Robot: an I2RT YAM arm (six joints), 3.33 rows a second.
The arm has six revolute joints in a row. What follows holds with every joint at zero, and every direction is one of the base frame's. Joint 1 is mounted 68 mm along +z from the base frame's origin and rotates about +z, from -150 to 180 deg. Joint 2 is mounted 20 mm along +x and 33.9 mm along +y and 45.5 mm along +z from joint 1 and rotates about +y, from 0 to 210 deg. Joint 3 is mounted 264 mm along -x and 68.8 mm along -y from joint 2 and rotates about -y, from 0 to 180 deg. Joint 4 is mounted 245 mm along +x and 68.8 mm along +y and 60 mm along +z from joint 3 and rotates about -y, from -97 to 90 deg. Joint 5 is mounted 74 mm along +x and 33.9 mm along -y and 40.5 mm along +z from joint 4 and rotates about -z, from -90 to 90 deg. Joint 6 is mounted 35.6 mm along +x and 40.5 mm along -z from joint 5 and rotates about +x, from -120 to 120 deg. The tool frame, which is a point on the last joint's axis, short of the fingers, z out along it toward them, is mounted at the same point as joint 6; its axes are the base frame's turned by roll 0, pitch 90 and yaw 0 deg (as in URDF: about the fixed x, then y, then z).
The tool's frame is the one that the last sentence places.
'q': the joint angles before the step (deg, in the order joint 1, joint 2, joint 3, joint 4, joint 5, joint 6). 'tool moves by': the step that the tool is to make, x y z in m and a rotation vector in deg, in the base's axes. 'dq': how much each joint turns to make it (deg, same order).
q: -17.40, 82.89, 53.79, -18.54, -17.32, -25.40
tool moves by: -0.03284, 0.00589, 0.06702, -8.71, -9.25, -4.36
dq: 0.00, -12.74, 2.37, -3.96, 6.94, -1.23
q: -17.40, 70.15, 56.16, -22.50, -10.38, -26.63
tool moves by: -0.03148, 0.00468, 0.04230, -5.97, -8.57, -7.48
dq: 0.00, -9.15, 0.79, 0.18, 8.01, 1.23
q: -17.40, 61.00, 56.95, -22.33, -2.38, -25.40
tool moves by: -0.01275, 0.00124, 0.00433, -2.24, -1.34, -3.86
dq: 0.00, -3.17, -1.23, 0.01, 4.23, 0.09
